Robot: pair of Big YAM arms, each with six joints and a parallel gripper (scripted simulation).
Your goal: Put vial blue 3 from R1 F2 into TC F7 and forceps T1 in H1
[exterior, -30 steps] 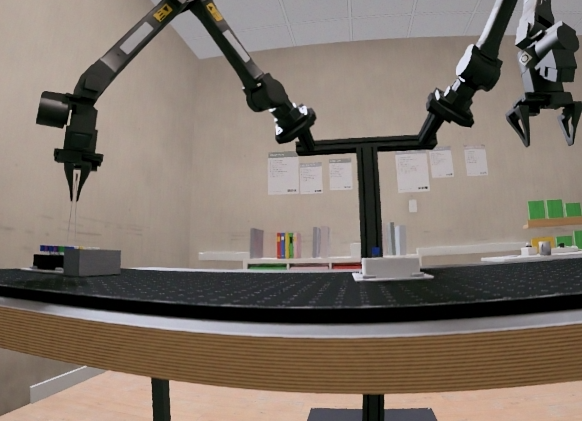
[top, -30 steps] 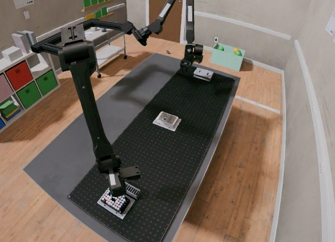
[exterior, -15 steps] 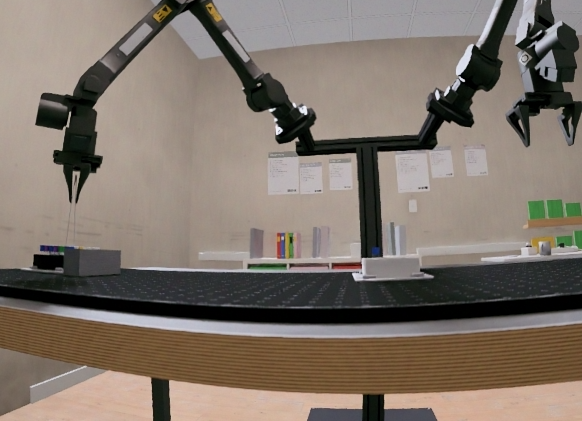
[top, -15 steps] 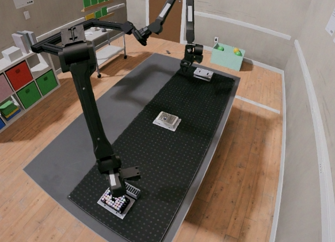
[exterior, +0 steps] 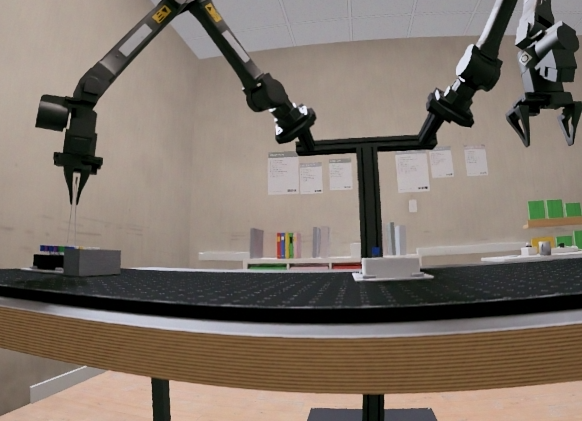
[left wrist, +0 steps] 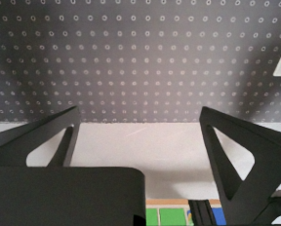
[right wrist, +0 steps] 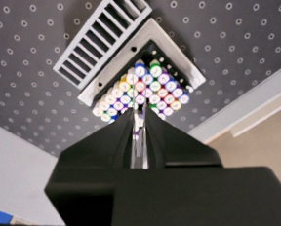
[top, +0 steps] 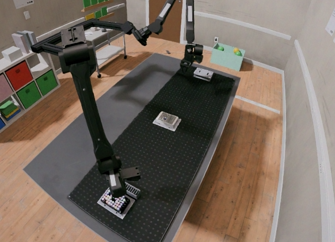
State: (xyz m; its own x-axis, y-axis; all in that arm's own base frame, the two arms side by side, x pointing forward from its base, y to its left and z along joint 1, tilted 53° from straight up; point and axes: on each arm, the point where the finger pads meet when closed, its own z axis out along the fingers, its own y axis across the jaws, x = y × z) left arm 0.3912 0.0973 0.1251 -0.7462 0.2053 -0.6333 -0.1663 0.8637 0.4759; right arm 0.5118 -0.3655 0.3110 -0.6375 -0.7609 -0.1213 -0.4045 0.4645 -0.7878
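The grey holder H1 lies 2 cm behind my right hand, 5 cm to the left of it and 13 cm below it.
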